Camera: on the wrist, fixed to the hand. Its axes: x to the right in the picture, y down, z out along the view.
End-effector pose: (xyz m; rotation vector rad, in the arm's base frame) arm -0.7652 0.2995 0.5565 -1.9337 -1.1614 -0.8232
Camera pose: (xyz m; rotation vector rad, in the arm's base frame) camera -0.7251 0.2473 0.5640 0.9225 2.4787 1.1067
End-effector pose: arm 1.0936 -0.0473 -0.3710 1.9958 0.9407 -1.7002
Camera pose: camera 1.1589 -0.0580 -0.3683 -0.3846 -2.1642 1.8265
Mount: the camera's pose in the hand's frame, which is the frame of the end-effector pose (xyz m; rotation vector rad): -0.0016 0.0518 -0.0413 -0.2603 -0.4154 -1.5188
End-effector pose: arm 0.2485 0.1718 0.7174 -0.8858 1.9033 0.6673
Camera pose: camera 0.1870 0.1726 0.7420 -1.8021 0.4119 0.0863
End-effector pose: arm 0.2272 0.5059 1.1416 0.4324 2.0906 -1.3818
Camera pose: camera 0.2454 0.5648 1.1172 -1.7182 2.0657 -1.5596
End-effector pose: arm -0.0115 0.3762 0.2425 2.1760 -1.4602 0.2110
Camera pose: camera -0.0526 0.3825 0.2941 2.5123 0.3150 -0.9124
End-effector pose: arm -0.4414 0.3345 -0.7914 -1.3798 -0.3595 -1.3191
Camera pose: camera -0.4199 0.2844 -0.8291 1.4186 1.6281 2.0412
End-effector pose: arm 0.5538 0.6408 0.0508 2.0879 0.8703 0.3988
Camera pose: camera 0.5531 0.6412 0.1171 0.7677 1.6800 -0.6680
